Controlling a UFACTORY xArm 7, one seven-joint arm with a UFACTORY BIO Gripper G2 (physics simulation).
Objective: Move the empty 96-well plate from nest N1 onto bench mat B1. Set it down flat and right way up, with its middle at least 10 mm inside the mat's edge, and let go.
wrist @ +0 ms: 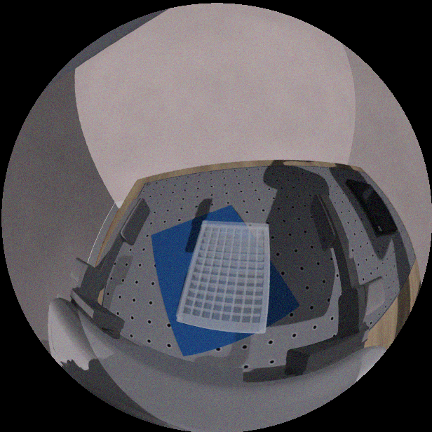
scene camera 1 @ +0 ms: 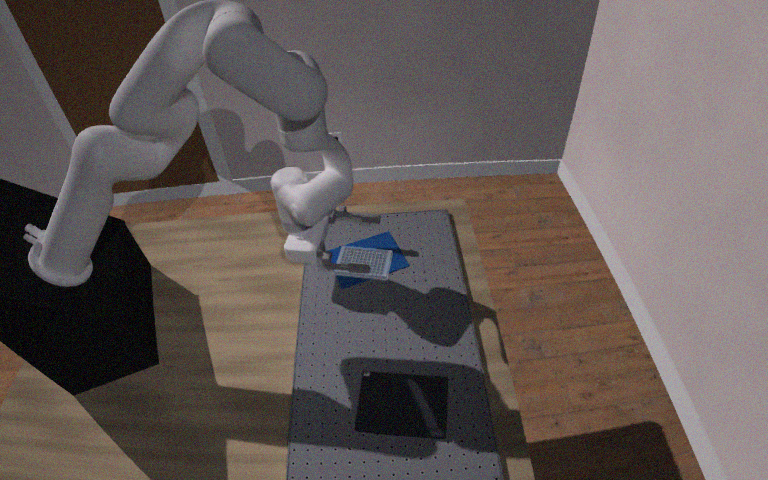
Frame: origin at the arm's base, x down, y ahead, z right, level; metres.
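Seen in the pictures: hand, tool point: (scene camera 1: 365,242); arm's base, link origin: (scene camera 1: 60,263).
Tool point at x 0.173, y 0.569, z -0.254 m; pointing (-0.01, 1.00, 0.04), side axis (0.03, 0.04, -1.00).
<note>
Offsets run from my tool point to a thing's top centre. "spot": to the spot under its first point. Level surfaces: height alone.
The pale, translucent 96-well plate @(dx +0.060, dy -0.010, dz +0.003 m) (scene camera 1: 365,256) (wrist: 227,272) lies flat, wells up, on the blue bench mat @(dx +0.074 m) (scene camera 1: 399,260) (wrist: 170,260). Its middle is over the mat, well inside the edge, and some of its corners reach past the mat's slanted sides. My gripper (scene camera 1: 373,243) (wrist: 229,221) is wide open and empty. Its two dark fingers stand apart, one to each side of the plate and clear of it, somewhat above it. In the scene view the near finger hides part of the plate. I cannot read a label on the mat.
A black rectangular piece @(spot: dx +0.064, dy +0.083, dz +0.350 m) (scene camera 1: 390,404) (wrist: 372,207) lies on the grey perforated board @(dx +0.076 m) (scene camera 1: 328,339) (wrist: 295,315), well away from the mat; I cannot tell if it is nest N1. A black block (scene camera 1: 113,339) stands by the arm's base. Arm shadows cross the board.
</note>
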